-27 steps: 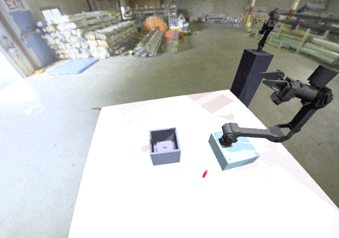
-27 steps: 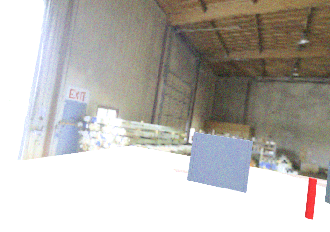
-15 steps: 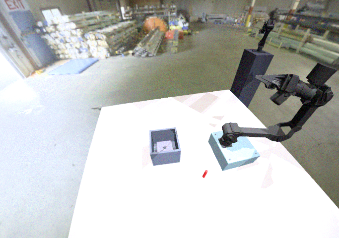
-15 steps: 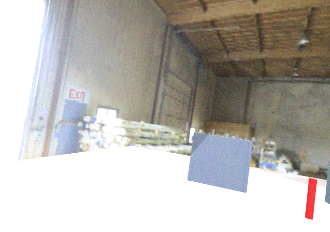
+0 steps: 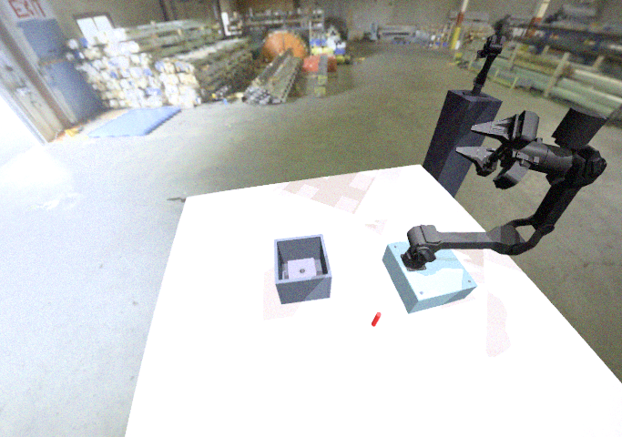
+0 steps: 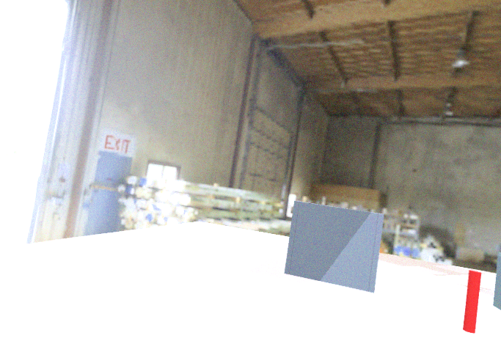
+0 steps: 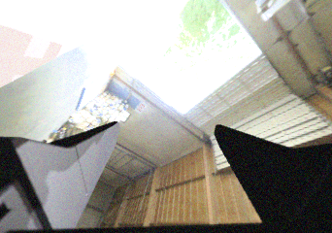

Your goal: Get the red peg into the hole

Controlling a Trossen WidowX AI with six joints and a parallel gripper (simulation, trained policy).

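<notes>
Now: gripper tip 430 mm above the red peg, 200 mm to the right of it and 190 mm short of it.
</notes>
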